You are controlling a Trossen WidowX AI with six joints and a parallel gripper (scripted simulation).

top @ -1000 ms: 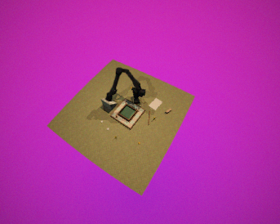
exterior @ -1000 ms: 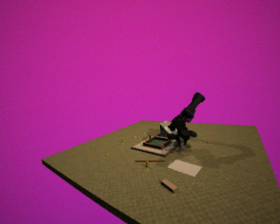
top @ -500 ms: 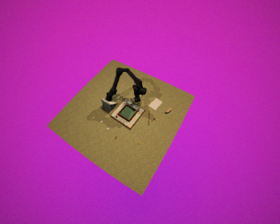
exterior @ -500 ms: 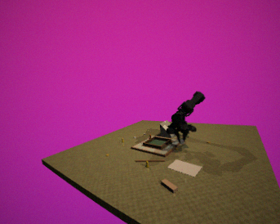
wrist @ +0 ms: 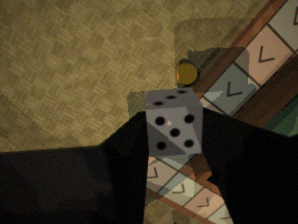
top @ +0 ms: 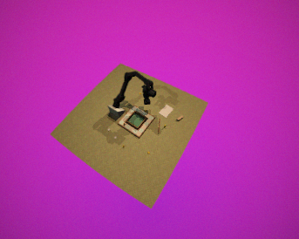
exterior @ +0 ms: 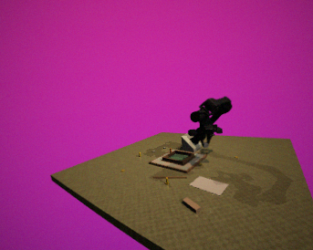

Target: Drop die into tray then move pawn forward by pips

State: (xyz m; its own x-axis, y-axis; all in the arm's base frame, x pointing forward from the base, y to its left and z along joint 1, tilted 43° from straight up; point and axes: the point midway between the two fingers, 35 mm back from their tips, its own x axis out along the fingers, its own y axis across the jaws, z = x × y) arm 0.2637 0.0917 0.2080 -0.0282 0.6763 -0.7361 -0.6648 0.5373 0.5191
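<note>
The orange pawn lies 310 mm to the right of my gripper tip, 90 mm below it and 60 mm behind it. Round my gripper tip: green dice tray: 190 mm to the right, 110 mm below, 10 mm ahead; then white die: right at my gripper tip; then sheet: 200 mm ahead, 120 mm below, 100 mm to the left.
</note>
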